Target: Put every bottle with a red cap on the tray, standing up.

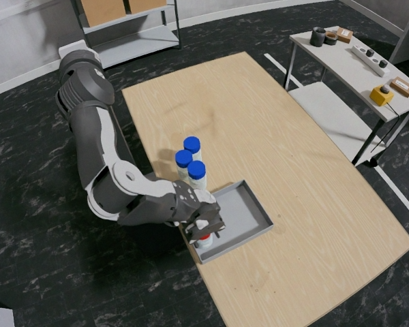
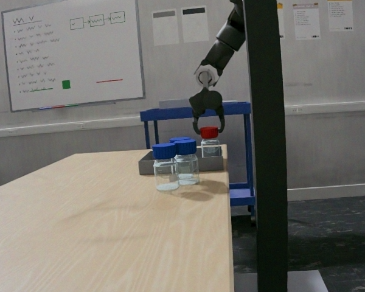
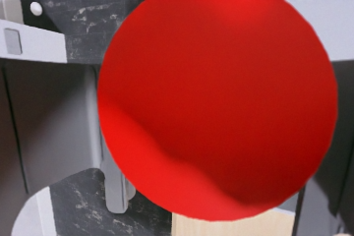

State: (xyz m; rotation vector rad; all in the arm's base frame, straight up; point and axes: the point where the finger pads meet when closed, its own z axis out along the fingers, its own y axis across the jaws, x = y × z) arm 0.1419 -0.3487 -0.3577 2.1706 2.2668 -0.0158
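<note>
Right now the red-capped bottle is 5 cm below my hand and 1 cm to the left of it. The rest, counted from my hand: grey tray: 8 cm below, 8 cm ahead, 4 cm to the left.
</note>
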